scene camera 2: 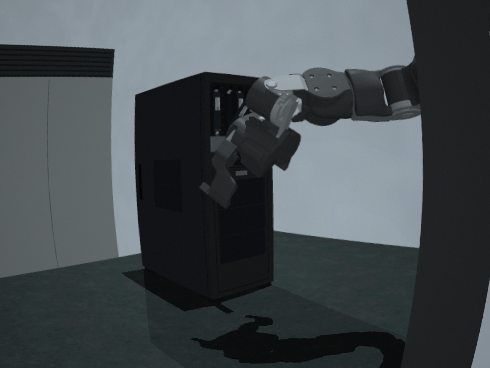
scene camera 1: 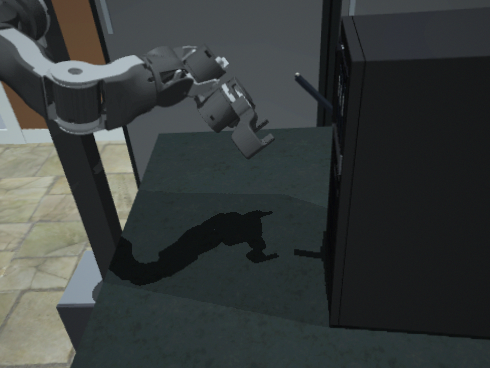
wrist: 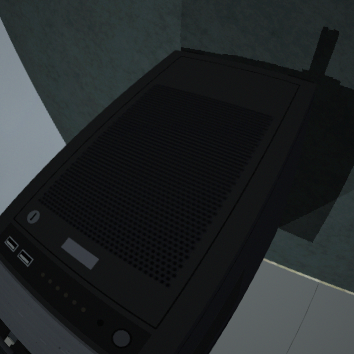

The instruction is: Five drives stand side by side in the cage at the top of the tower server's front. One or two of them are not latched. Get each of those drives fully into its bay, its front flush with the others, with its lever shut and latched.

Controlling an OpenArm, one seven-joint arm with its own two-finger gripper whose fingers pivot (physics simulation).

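The dark tower server [scene camera 1: 415, 190] [scene camera 2: 172, 125] [wrist: 225, 77] stands upright on the table. A dark lever with a pale tip [scene camera 1: 315, 92] sticks out and up from the upper front in scene camera 1. In scene camera 2 some drives [scene camera 2: 217, 111] show in the top cage; the arm hides the others, so I cannot tell which drive has the lever. A sliver of the cage shows at the wrist view's lower left. My gripper [scene camera 1: 270, 130] is open and empty, in front of the tower, below and left of the lever's tip in scene camera 1. The arm partly hides it in scene camera 2.
The tower's perforated lower door [wrist: 160, 175], USB ports and round button [wrist: 121, 338] lie below the cage. The green table [scene camera 1: 210, 170] [scene camera 2: 65, 320] carries shadows of the arm and lever. A dark post [scene camera 2: 450, 200] stands at the right in scene camera 2. A pale cabinet [scene camera 2: 80, 150] stands behind, at left.
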